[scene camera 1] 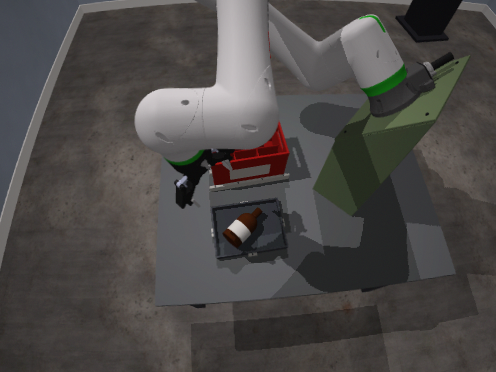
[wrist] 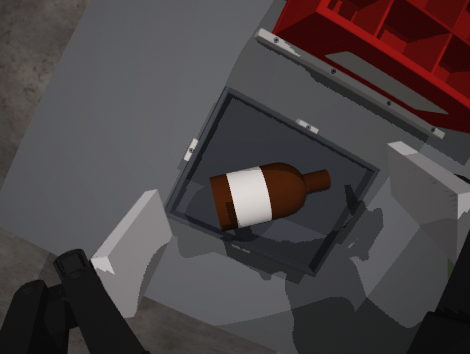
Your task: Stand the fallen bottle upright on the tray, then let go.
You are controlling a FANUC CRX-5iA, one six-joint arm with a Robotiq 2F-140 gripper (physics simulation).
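Places are measured from the arm's base along level axes (x left, y back, z up), in centimetres.
Pixels of known places: gripper, fingertip midpoint: (scene camera 1: pixel 212 185) (wrist: pixel 273 192); arm's base, origin of the base link: (scene camera 1: pixel 395 101).
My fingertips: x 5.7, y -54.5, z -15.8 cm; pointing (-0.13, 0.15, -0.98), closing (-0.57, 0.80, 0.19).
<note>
For each thing: its top centre in the pictures, then the offset to it from my fingertips. "*": a spot on its surface instead. Level surfaces: height alone.
- brown bottle, middle of its top: (wrist: pixel 279 200) (scene camera 1: pixel 245 221) dx +5.4, dy +8.5, dz -20.7 cm
- red crate with compartments, middle of its top: (scene camera 1: pixel 245 137) dx -21.7, dy +15.2, dz -11.1 cm
- pale strip, surface spot: (wrist: pixel 360 86) (scene camera 1: pixel 249 180) * dx -11.9, dy +14.3, dz -25.6 cm
- grey table, its level: dz -28.6 cm
The brown bottle (scene camera 1: pixel 241 230) (wrist: pixel 250 196) with a white label lies on its side inside the dark shallow tray (scene camera 1: pixel 270 232) (wrist: pixel 240 130). In the scene view its neck points to the upper right and its base to the lower left; in the wrist view its neck points right. My gripper (scene camera 1: pixel 212 184) (wrist: pixel 273 192) is wide open and empty. It hangs above the table, at the tray's upper left in the scene view. In the wrist view the bottle shows between the two finger pads, farther down and apart from them.
A red crate with compartments (scene camera 1: pixel 250 169) (wrist: pixel 310 35) stands behind the tray, with a pale strip (scene camera 1: pixel 250 182) (wrist: pixel 360 86) along its front foot. A tall green stand (scene camera 1: pixel 370 165) is on the right. The arm covers part of the crate in the scene view. The grey table (scene camera 1: pixel 185 280) ends in front of the tray.
</note>
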